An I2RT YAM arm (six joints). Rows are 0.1 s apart.
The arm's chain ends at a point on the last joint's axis. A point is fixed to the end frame.
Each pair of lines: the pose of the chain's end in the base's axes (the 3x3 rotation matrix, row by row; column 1 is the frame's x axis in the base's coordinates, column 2 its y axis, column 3 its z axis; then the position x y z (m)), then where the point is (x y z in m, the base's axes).
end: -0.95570 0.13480 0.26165; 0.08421 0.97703 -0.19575; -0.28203 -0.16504 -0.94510; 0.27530 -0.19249 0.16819
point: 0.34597 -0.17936 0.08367
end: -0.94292 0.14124 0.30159; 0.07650 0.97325 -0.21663; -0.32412 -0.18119 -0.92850; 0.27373 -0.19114 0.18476
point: 0.34792 -0.17982 0.10304
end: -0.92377 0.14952 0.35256; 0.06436 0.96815 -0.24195; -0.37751 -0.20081 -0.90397; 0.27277 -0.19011 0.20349
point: 0.35133 -0.18089 0.12568
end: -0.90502 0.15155 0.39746; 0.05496 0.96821 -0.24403; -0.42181 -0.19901 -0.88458; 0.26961 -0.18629 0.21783
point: 0.35174 -0.17686 0.14383
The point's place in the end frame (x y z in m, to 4 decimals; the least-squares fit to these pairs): -0.0426 0.0363 0.0958
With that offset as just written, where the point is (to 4 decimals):
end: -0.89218 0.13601 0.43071; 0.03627 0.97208 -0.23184; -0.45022 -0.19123 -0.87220; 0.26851 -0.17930 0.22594
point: 0.3527 -0.1678 0.1546
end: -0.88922 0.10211 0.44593; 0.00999 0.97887 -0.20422; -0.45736 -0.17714 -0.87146; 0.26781 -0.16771 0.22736
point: 0.3521 -0.1522 0.1569
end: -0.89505 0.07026 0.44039; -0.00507 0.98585 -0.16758; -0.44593 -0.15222 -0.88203; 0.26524 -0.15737 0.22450
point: 0.3481 -0.1374 0.1535
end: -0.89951 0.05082 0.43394; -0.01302 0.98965 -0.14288; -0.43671 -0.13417 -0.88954; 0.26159 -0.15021 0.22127
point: 0.3433 -0.1274 0.1498
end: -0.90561 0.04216 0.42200; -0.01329 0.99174 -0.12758; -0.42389 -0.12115 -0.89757; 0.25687 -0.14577 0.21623
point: 0.3374 -0.1214 0.1439
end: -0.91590 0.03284 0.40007; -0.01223 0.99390 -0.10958; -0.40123 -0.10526 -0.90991; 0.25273 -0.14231 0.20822
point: 0.3313 -0.1162 0.1343
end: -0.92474 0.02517 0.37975; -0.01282 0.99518 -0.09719; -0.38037 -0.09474 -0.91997; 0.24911 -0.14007 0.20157
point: 0.3258 -0.1127 0.1262
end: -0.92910 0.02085 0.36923; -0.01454 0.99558 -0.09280; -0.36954 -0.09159 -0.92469; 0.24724 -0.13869 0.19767
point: 0.3229 -0.1108 0.1215
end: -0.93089 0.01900 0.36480; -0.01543 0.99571 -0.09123; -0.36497 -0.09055 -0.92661; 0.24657 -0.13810 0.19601
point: 0.3219 -0.1100 0.1195
